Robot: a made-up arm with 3 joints. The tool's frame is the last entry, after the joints.
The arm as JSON. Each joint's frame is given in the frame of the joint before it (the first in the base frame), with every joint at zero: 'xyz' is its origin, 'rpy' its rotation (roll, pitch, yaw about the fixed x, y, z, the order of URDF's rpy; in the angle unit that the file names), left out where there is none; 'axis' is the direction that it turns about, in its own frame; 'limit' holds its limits. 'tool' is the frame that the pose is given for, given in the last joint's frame.
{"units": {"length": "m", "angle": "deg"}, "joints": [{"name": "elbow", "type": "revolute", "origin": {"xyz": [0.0, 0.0, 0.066]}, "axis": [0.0, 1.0, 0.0], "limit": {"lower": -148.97, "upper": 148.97}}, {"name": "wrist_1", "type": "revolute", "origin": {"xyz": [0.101, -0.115, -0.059]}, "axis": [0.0, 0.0, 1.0], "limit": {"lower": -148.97, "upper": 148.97}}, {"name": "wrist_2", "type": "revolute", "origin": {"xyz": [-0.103, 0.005, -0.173]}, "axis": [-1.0, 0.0, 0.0], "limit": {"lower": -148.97, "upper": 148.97}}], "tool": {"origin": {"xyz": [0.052, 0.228, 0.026]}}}
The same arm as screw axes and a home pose.
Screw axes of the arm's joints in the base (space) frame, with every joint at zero. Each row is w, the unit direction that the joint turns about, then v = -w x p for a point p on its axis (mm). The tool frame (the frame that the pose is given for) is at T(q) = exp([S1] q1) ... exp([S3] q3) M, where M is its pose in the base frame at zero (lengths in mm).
S1 = (0, 1, 0, -66, 0, 0)
S2 = (0, 0, 1, -115, -101, 0)
S3 = (-1, 0, 0, 0, 166, -110)
M: xyz 50 118 -140 (mm) quaternion w x y z 1 0 0 0
Joint limits (rad, base to tool): -2.6..2.6 -2.6..2.6 -2.6..2.6

